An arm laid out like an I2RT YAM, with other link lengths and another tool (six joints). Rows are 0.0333 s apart.
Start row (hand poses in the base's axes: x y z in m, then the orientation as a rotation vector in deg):
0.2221 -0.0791 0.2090 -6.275 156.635 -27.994
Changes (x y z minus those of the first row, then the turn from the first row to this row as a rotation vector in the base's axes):
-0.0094 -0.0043 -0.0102 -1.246 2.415 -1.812
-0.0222 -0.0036 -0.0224 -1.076 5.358 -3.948
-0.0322 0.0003 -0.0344 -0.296 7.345 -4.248
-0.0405 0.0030 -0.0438 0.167 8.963 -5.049
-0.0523 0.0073 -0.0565 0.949 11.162 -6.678
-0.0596 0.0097 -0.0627 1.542 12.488 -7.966
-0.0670 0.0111 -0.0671 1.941 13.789 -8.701
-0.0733 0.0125 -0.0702 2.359 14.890 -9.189
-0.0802 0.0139 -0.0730 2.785 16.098 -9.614
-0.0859 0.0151 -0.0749 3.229 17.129 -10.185
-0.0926 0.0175 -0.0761 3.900 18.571 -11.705
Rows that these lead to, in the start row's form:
0.2127 -0.0834 0.1988 -4.765 159.035 -30.407
0.1999 -0.0827 0.1866 -2.524 162.299 -31.009
0.1899 -0.0788 0.1746 -2.416 164.473 -30.143
0.1816 -0.0761 0.1652 -1.575 166.285 -29.825
0.1698 -0.0718 0.1525 0.418 168.847 -29.305
0.1625 -0.0694 0.1463 2.124 170.443 -28.885
0.1551 -0.0680 0.1419 2.994 171.897 -28.583
0.1488 -0.0666 0.1388 3.563 173.127 -28.164
0.1419 -0.0652 0.1360 4.021 174.454 -27.712
0.1362 -0.0640 0.1341 4.753 175.622 -27.258
0.1295 -0.0616 0.1329 6.896 177.323 -26.736

